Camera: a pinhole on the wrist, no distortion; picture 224 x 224 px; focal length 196.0 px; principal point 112.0 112.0 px. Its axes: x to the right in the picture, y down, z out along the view. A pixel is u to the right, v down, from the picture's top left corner.
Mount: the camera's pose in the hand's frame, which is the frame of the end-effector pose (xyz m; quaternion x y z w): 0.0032 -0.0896 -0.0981 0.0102 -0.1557 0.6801 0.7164
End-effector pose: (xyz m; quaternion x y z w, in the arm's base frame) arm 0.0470 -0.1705 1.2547 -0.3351 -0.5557 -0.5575 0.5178
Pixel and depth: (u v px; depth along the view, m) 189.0 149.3 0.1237
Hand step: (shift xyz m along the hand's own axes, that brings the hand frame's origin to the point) -0.0444 -0.0686 0.0265
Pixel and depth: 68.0 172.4 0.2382
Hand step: -0.1198 -0.1900 0.1014
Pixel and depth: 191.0 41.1 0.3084
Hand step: 0.0510 -0.0470 0.2467
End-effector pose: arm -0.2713 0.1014 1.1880 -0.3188 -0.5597 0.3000 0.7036
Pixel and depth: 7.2 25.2 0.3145
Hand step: 0.0691 -0.3345 0.1887
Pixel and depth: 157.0 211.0 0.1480
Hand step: -0.0999 -0.0845 0.0360
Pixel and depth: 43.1 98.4 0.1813
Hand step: -0.0241 -0.1935 0.0618
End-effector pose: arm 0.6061 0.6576 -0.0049 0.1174 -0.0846 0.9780 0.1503
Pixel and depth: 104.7 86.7 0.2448
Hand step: -0.0174 -0.1562 0.1389
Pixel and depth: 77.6 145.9 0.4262
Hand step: -0.1600 -0.2532 0.2751
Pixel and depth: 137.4 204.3 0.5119
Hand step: -0.3378 -0.1230 0.3571
